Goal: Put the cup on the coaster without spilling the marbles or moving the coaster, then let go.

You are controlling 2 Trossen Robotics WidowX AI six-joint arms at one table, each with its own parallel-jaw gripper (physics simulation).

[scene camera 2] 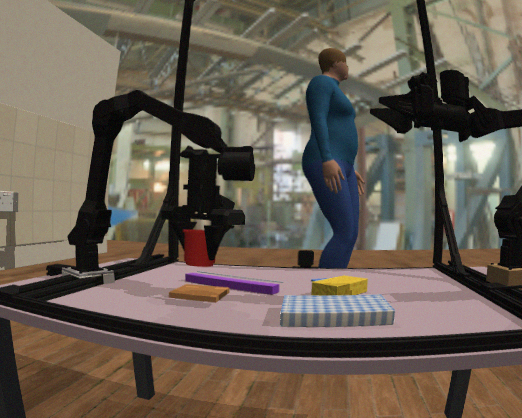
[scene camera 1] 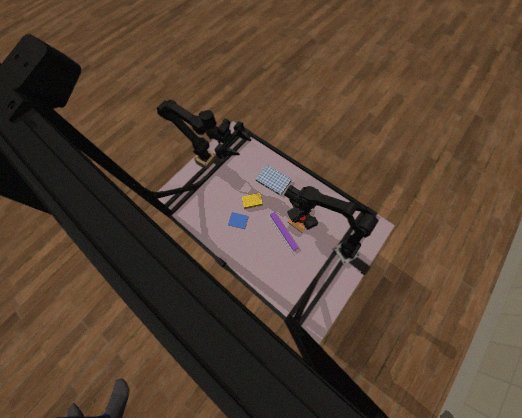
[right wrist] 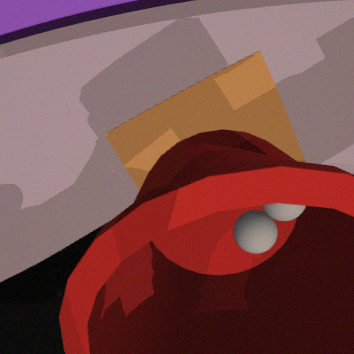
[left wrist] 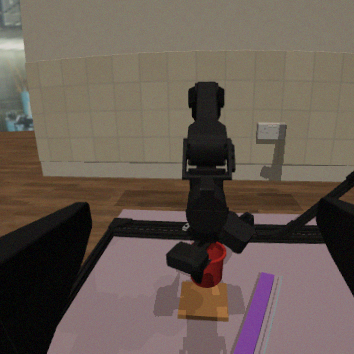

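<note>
The red cup is about upright in the air, held by my right gripper, which is shut on it. Two pale marbles show inside the cup in the right wrist view. The square orange-brown coaster lies flat on the table, below the cup; a gap shows between them in scene camera 2. The exact overlap is hard to tell. My left gripper is open and empty, high and away from the cup.
A purple bar with a thin grey strip alongside lies near the coaster. A yellow block, a blue square and a blue-white checkered box lie farther off. Black rails edge the table.
</note>
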